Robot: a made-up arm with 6 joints.
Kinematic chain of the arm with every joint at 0, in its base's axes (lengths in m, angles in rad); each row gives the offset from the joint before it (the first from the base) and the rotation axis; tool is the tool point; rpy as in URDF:
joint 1: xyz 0 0 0.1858 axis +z
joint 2: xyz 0 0 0 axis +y
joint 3: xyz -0.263 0 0.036 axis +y
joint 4: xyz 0.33 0 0.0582 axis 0.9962 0 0.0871
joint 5: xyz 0 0 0 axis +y
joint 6: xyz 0.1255 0 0.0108 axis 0.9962 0 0.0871
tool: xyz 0 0 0 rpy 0 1.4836 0
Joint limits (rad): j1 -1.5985..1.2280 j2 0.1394..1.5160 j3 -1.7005..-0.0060 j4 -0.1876..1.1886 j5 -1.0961..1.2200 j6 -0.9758..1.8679
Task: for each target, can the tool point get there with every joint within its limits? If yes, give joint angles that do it. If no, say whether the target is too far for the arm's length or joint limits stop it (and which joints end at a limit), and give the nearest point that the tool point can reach.
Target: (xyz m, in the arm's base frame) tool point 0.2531 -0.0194 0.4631
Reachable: yes | joints -0.3494 0.8194 -1.0188 0.6862 1.0296 1.1582
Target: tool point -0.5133 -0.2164 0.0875
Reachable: no: joint limits stop it (at a limit: joint 1, joint 2, joint 4, joint 5) | nearest point -0.1099 -0.2172 0.1056 | short by 0.404 m
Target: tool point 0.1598 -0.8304 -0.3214
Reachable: no: too far | nearest point 0.0677 -0.3516 0.1352 | short by 0.668 m
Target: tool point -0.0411 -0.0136 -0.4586
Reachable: no: joint limits stop it (at a limit: joint 1, joint 2, joint 3, joint 4) | nearest point -0.0092 -0.0810 0.0001 | short by 0.465 m
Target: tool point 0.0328 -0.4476 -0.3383
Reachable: no: joint limits stop it (at a limit: joint 2) | nearest point 0.0176 -0.2405 0.0450 | short by 0.436 m
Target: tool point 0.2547 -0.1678 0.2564
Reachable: yes | joints -0.6240 1.1031 -0.7100 0.1502 0.7330 0.3114
